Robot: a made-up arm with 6 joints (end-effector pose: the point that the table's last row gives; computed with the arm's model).
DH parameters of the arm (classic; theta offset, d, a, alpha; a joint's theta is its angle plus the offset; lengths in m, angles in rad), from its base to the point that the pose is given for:
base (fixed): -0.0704 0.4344 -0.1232 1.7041
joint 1: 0 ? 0.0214 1.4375
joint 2: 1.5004 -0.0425 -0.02 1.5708
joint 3: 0 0.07 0.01 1.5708
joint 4: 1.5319 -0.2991 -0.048 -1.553
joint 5: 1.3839 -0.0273 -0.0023 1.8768
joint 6: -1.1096 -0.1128 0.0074 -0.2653
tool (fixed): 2.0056 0.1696 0 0
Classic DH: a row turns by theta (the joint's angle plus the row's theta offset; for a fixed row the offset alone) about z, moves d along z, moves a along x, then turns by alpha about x.
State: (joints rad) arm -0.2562 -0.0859 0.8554 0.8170 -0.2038 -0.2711
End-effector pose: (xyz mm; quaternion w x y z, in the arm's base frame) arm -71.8 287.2 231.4 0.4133 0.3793 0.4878 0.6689
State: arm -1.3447 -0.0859 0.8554 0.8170 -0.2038 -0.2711
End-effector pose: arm -300.4 290.0 330.7 0.0441 0.6482 0.6309 0.4241
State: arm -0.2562 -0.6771 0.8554 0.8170 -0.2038 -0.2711
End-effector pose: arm -221.7 287.7 270.3 0.1810 0.2528 0.5231 0.7935
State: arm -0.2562 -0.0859 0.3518 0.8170 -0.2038 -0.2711
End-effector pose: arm -75.5 149.3 149.4 0.4646 0.2180 0.6435 0.5679
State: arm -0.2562 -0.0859 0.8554 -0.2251 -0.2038 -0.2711
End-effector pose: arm -109.3 267.8 222.6 0.4222 0.6759 0.5489 0.2522
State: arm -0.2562 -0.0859 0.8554 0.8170 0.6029 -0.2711
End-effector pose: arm -107.8 297.9 196.9 0.2090 0.2084 0.7692 0.5668
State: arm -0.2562 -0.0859 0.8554 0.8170 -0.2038 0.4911
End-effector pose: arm -82.3 287.5 263.3 0.1571 0.4631 0.2745 0.8279
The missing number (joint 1, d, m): -0.0231
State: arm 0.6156 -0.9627 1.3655 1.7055 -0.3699 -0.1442
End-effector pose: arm -243.1 311.0 318.6 0.0768 0.2218 -0.0747 -0.9692
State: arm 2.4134 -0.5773 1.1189 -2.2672 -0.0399 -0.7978
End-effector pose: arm 87.0 281.4 448.0 0.5241 0.7815 0.1538 0.3016
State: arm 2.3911 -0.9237 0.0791 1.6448 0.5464 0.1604
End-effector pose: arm 63.6 33.5 710.3 0.6242 -0.5732 0.4108 -0.3364
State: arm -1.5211 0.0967 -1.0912 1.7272 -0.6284 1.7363
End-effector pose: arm -142.1 -165.9 315.8 0.7164 -0.6461 -0.2358 -0.1170
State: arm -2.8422 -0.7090 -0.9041 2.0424 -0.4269 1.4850
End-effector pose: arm -351.1 -50.7 452.1 0.8728 -0.1846 0.4505 0.0354
